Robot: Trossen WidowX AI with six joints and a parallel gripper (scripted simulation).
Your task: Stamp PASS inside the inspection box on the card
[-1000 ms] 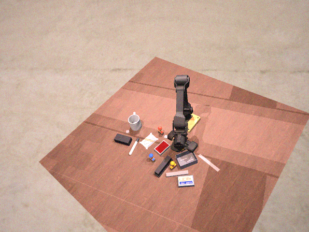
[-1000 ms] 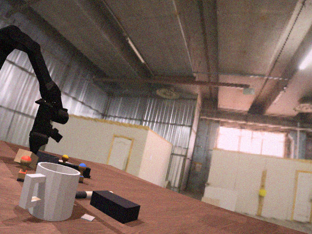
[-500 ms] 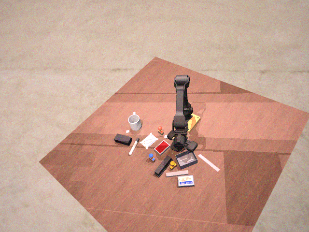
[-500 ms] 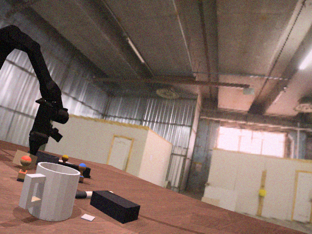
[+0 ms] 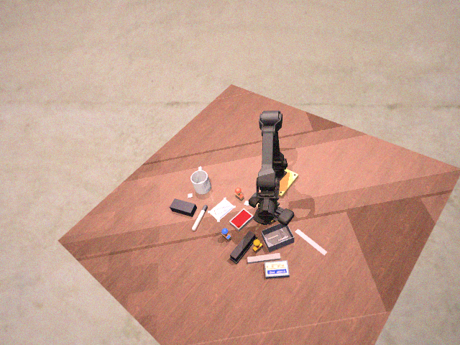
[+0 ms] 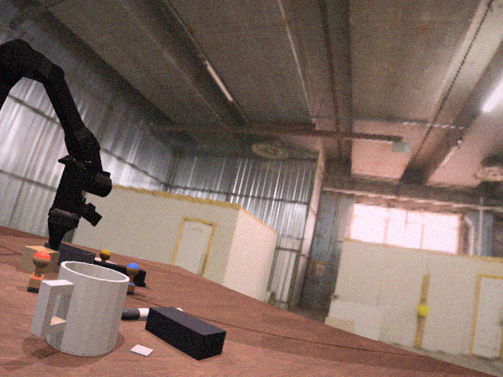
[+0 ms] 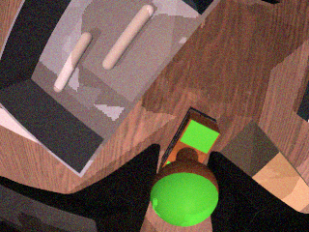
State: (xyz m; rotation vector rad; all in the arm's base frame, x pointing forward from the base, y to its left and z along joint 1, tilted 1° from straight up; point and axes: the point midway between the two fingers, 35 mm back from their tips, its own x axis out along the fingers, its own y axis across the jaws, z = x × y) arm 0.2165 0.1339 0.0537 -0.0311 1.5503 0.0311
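My gripper tip is 7 cm short of the red ink pad, 12 cm to the left of it and 3 cm above it. Also, from my gripper tip: grey tray: 4 cm ahead, 6 cm to the left, 2 cm below; then green-knobbed stamp: 1 cm below; then tan cube: 2 cm behind, 6 cm to the right, 1 cm below.
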